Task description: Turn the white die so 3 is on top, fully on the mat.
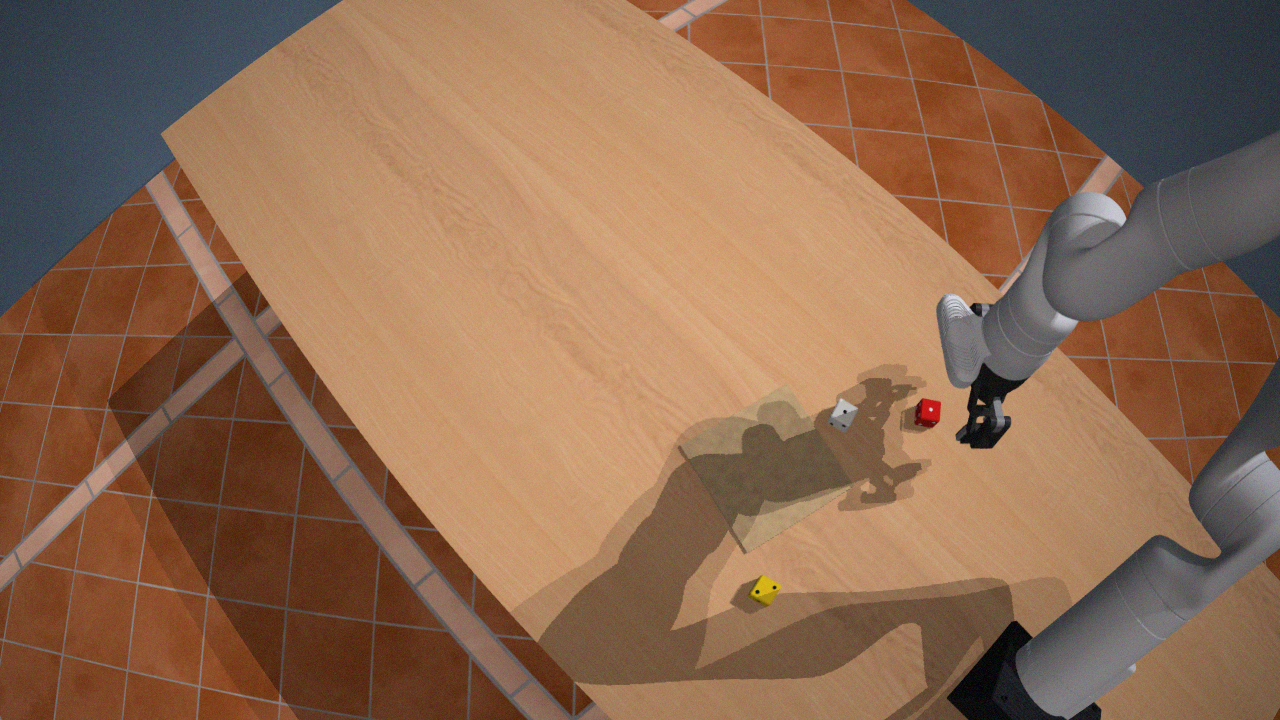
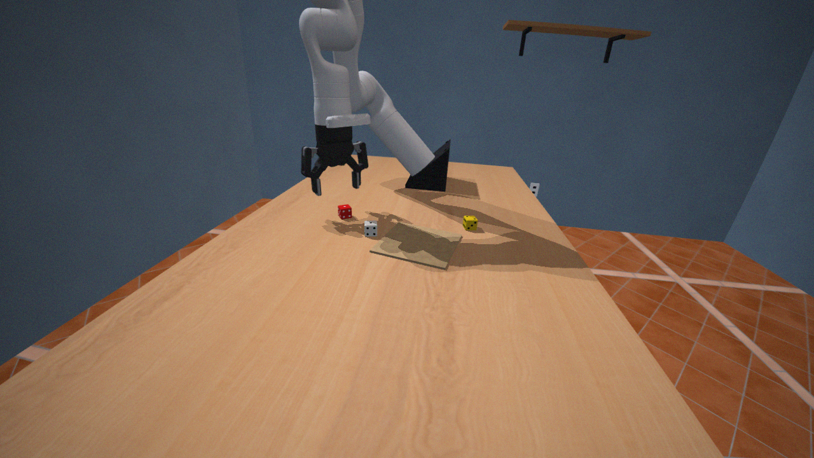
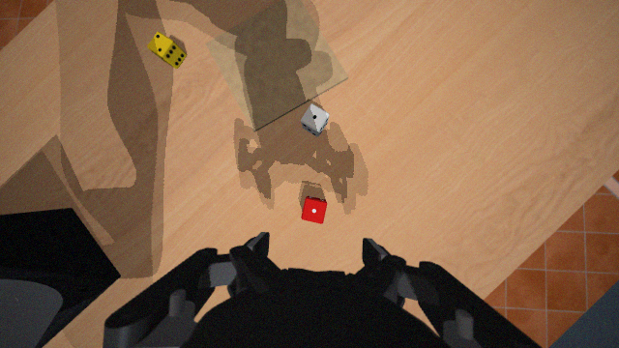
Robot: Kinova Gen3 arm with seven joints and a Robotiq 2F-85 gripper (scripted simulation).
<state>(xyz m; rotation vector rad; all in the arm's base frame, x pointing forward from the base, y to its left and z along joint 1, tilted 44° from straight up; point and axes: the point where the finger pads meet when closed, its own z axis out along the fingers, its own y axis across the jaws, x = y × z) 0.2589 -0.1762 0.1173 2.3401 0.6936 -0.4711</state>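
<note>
The red die lies 20 mm ahead of my hand, 20 mm to the left of it and 50 mm below it. Also, from my hand: white die: 100 mm ahead, 80 mm to the left, 50 mm below; then tan mat: 140 mm ahead, 180 mm to the left, 60 mm below; then yellow die: 60 mm ahead, 290 mm to the left, 50 mm below.
</note>
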